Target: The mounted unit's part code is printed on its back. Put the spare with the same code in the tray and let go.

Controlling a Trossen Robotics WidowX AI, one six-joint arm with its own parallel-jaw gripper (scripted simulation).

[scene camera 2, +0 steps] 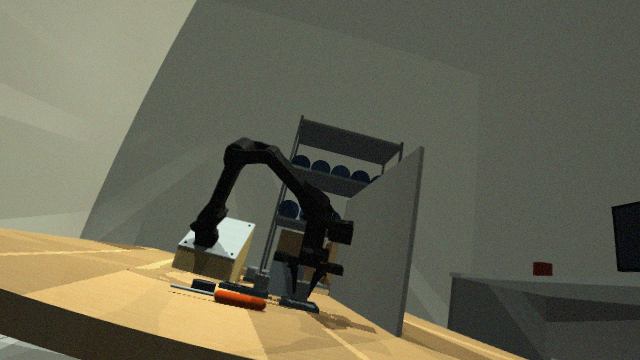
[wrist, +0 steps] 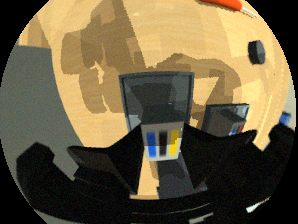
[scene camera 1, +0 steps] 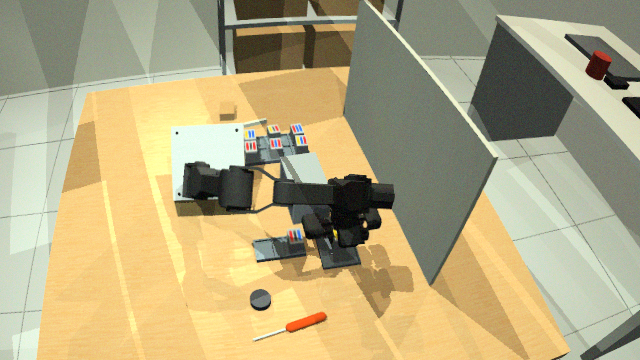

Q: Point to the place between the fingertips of the gripper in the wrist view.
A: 158, 123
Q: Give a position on a grey mounted unit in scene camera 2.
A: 280, 283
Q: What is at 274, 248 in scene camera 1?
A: A dark plate.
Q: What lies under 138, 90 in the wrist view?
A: A dark grey tray.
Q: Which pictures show the gripper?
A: Scene camera 2, the wrist view and scene camera 1: all of them.
